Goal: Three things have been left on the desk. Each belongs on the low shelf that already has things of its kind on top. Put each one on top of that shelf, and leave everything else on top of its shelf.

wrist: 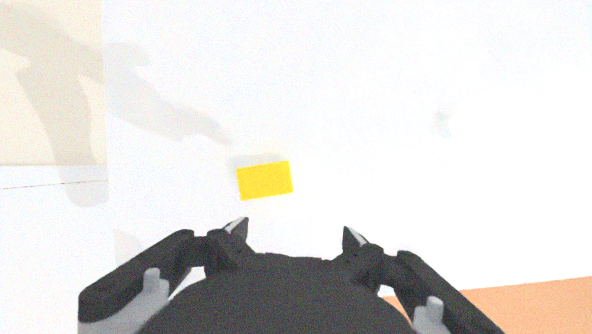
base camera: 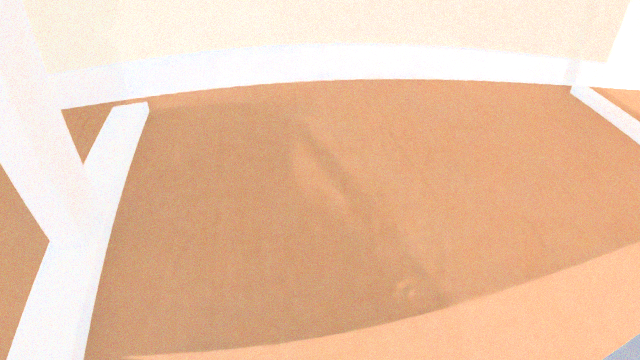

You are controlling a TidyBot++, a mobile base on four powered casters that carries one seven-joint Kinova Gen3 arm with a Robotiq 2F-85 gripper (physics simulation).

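Places are measured from the arm's base along level axes (x right, y ahead, z up), in metres.
Pixels of known places: gripper, between the fingertips: (wrist: 295,231).
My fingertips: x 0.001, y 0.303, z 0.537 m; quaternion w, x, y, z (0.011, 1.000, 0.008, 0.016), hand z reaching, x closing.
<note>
Behind a point stands the place of what it marks.
A yellow rectangular block (wrist: 265,180) {x -0.058, y 0.327, z 0.369 m} lies on the white desk top (wrist: 350,90) {x 0.099, y 0.536, z 0.323 m} in the wrist view, a little left of the middle. My gripper (wrist: 295,231) {x 0.001, y 0.303, z 0.537 m} is open and empty, its fingertips below the block in the view and apart from it. The fingertips sit slightly to the right of the block. A faint pale mark or small object (wrist: 443,123) {x 0.302, y 0.483, z 0.338 m} shows on the desk at the right; it is too washed out to tell what it is. The low shelves do not show in either view.
In the base camera view, white desk legs (base camera: 115,190) {x -0.263, y 0.467, z -0.375 m} stand at the left, with another leg bar (base camera: 610,112) at the right. A white baseboard (base camera: 325,62) {x 0.078, y 0.874, z -0.351 m} runs along the cream wall (base camera: 325,22) {x 0.075, y 0.886, z -0.257 m}. The desk's left edge and the wall (wrist: 35,125) {x -0.879, y 0.405, z 0.158 m} show at the wrist view's left.
</note>
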